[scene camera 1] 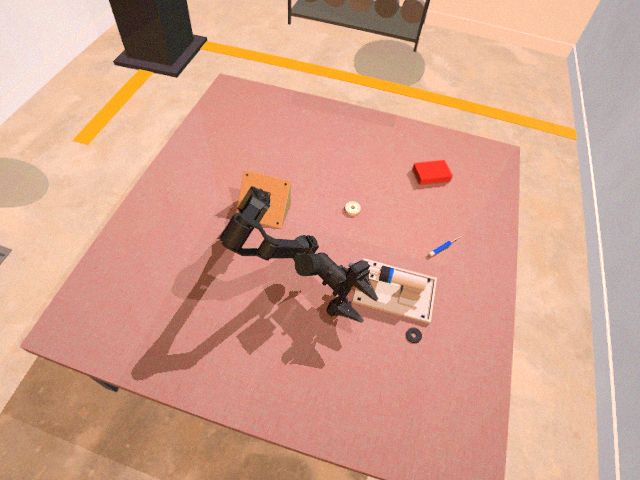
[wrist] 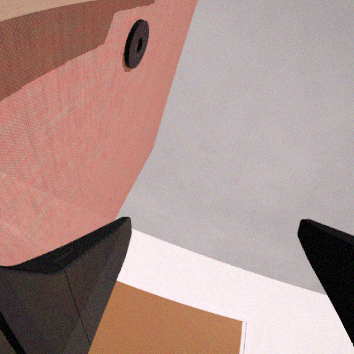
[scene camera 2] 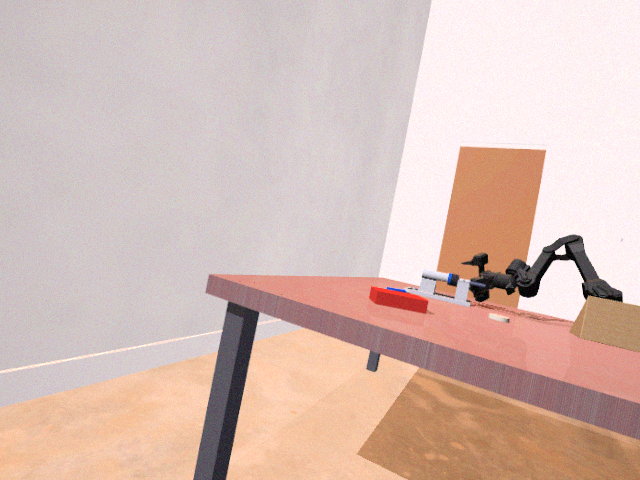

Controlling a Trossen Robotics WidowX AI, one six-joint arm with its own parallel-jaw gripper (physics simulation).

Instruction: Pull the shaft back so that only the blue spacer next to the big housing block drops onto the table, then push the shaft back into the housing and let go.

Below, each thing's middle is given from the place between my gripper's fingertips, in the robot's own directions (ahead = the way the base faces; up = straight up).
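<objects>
Here is the red block (scene camera 2: 380, 296), and my hand is 90 mm above it, 650 mm to the right of it and 110 mm short of it.
</objects>
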